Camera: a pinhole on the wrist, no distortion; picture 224 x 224 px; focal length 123.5 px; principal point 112.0 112.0 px. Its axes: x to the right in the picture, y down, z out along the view. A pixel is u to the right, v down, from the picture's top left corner.
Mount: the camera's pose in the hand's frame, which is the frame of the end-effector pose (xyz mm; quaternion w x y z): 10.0 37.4 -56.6 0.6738 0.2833 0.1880 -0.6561
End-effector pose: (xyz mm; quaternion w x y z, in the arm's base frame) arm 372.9 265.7 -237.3 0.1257 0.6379 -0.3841 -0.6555
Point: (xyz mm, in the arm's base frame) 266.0 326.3 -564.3
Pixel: 146.2 210.4
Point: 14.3 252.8 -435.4
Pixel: 31.3 211.0
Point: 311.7 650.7 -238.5
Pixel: 126.1 46.0
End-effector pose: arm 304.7 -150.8 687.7 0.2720 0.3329 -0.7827 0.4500
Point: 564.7 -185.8 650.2
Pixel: 179.3 14.7
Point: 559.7 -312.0 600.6
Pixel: 130.6 55.3
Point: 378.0 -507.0 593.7
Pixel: 78.1 121.5
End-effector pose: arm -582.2 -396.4 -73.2 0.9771 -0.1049 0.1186 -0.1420
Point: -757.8 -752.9 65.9
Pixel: 213.2 86.9
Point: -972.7 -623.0 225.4
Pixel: 159.5 24.5
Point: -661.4 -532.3 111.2
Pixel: 134.9 91.7
